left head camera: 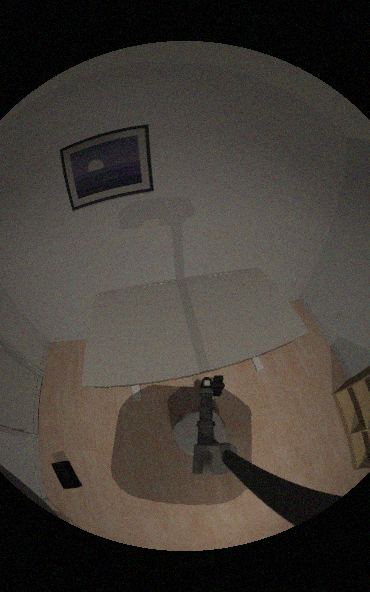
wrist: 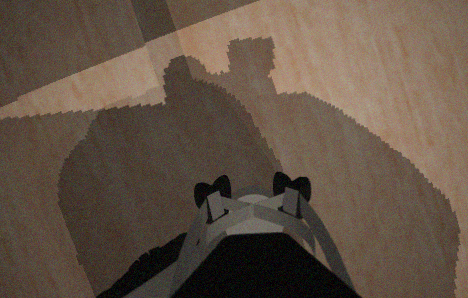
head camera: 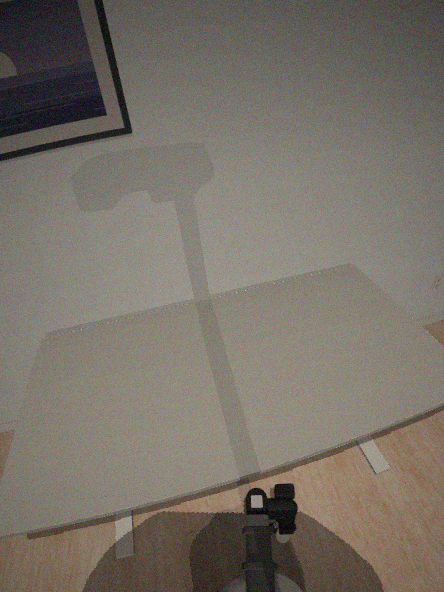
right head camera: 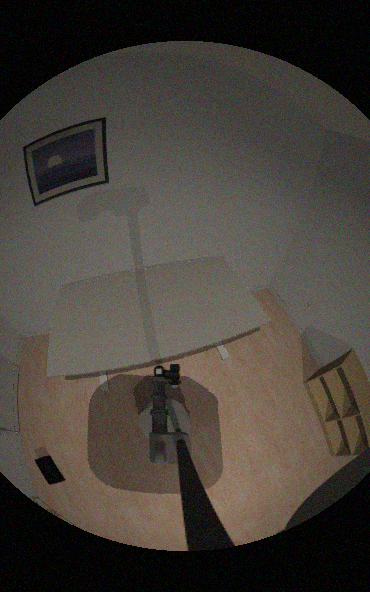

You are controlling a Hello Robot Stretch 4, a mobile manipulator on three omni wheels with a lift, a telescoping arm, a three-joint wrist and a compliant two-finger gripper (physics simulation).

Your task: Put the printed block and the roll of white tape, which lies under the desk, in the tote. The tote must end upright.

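Frame: origin at the robot's base, x right, y ahead, z up, level; millimetres.
Seen in the pictures: gripper, between the fingertips: (wrist: 252, 188).
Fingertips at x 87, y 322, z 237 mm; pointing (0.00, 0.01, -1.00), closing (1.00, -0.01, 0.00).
Observation:
A point is followed by its place in that frame.
My gripper (wrist: 252, 188) {x 87, y 322, z 237 mm} (head camera: 275, 510) (left head camera: 212, 384) (right head camera: 166, 371) hangs over the wooden floor just in front of the white desk's (head camera: 132, 396) {x -401, y 620, z 692 mm} (left head camera: 141, 335) {x -397, y 572, z 692 mm} (right head camera: 97, 326) {x -398, y 561, z 692 mm} near edge. Its fingertips stand apart, shut on a pale rounded thing that I take for the roll of white tape (wrist: 251, 198) {x 86, y 320, z 266 mm}. Most of the roll is hidden by the fingers and the wrist. The printed block and the tote are in none of the views. The desk top hides the floor beneath it.
Two white desk feet (head camera: 374, 456) (head camera: 125, 534) stick out from under the desk edge. A wooden shelf unit (right head camera: 328, 366) {x 1716, y 156, z 291 mm} (left head camera: 348, 387) {x 1810, y 91, z 51 mm} stands at the right. A small dark rectangle (left head camera: 66, 474) {x -1231, y -872, z -25 mm} (right head camera: 49, 469) {x -1237, y -872, z -26 mm} lies on the floor at the far left. A framed picture (head camera: 53, 79) {x -510, y 1063, z 1591 mm} hangs on the wall.

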